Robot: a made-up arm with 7 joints.
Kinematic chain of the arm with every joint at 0, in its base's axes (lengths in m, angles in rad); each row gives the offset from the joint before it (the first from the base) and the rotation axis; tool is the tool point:
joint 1: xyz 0 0 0 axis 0 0.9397 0.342
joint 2: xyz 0 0 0 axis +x
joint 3: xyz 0 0 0 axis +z
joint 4: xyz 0.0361 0 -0.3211 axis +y
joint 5: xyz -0.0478 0 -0.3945 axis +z
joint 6: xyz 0 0 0 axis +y
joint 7: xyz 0 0 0 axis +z
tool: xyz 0 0 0
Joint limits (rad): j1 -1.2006..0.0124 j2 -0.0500..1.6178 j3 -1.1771..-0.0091 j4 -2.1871..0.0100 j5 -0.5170..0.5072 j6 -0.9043..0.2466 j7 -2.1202..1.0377
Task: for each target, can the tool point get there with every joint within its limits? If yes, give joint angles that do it. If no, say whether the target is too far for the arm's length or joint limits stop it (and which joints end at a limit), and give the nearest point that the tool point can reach.
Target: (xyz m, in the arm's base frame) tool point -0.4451 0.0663 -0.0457
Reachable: no: joint limits stop it (at a limit: joint 1, joint 2, joint 3, joint 4) | nearest point 0.1432 0.1493 -0.3512 | short by 0.668 m
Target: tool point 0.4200 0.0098 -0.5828
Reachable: yes | joints -0.5212 0.2298 -0.8722 -0.3846 -0.3897 -0.7891 0.5738
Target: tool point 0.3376 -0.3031 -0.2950
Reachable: yes | joints -0.3939 0.2573 -0.9698 -1.6843 0.3314 -0.4887 -0.4612
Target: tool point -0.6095 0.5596 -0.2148
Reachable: no: too far | nearest point -0.0215 0.6651 -0.2623 | short by 0.599 m
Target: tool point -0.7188 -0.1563 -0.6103
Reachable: no: too far | nearest point -0.0238 -0.0357 -0.7140 | short by 0.713 m
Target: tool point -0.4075 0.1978 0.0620
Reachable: no: joint limits stop it (at a limit: joint 1, joint 2, joint 4) | nearest point -0.0182 0.7142 0.0356 | short by 0.647 m
